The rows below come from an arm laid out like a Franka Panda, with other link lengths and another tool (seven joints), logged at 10 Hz.
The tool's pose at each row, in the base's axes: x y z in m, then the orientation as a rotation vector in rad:
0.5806, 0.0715, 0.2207, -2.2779, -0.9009, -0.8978
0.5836, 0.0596, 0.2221, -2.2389, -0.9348, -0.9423
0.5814, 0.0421, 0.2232, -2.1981, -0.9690, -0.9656
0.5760, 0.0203, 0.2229, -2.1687, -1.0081, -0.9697
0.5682, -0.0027, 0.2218, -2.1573, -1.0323, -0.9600
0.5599, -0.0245, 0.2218, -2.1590, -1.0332, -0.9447
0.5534, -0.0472, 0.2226, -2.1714, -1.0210, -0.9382
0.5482, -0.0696, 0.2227, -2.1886, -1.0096, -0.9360
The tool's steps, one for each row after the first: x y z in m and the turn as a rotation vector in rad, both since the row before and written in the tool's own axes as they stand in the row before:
-0.0019, 0.0095, -0.0077, 0.0093, 0.0325, -0.0377
-0.0071, 0.0089, -0.0135, 0.0204, 0.0221, -0.0322
-0.0114, 0.0087, -0.0173, 0.0210, 0.0049, -0.0300
-0.0138, 0.0069, -0.0188, 0.0140, -0.0066, -0.0147
-0.0129, 0.0052, -0.0188, 0.0068, -0.0086, 0.0043
-0.0119, 0.0069, -0.0192, -0.0060, -0.0056, 0.0113
-0.0118, 0.0082, -0.0180, -0.0121, -0.0063, 0.0095

